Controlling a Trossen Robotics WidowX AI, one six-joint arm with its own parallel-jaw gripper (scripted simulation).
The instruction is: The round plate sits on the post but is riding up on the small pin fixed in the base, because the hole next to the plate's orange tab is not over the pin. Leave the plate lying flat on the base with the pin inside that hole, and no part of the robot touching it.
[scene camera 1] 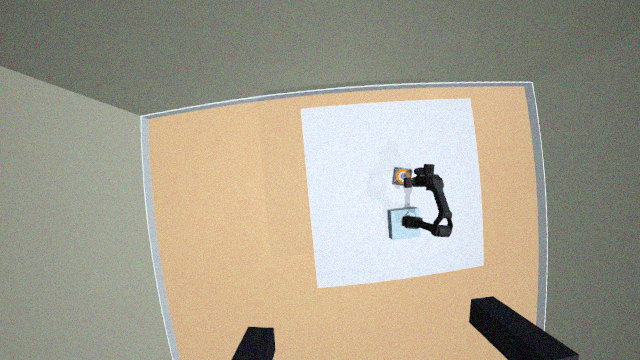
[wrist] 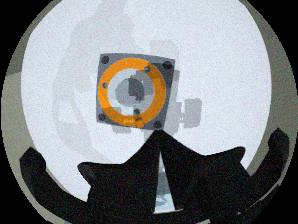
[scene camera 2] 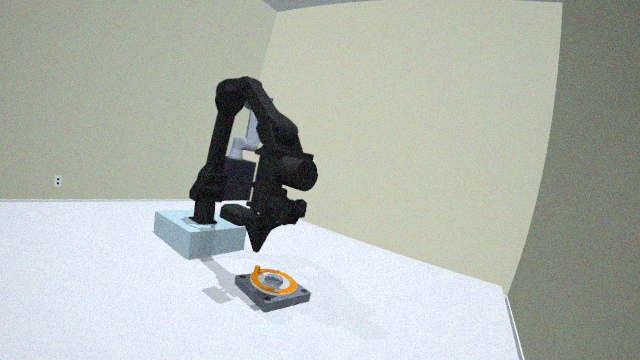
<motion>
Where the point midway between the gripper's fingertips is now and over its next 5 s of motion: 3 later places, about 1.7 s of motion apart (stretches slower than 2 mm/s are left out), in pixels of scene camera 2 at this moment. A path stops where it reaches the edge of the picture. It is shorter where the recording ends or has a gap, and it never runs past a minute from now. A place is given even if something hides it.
My gripper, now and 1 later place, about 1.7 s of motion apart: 255, 251; 256, 267
</motion>
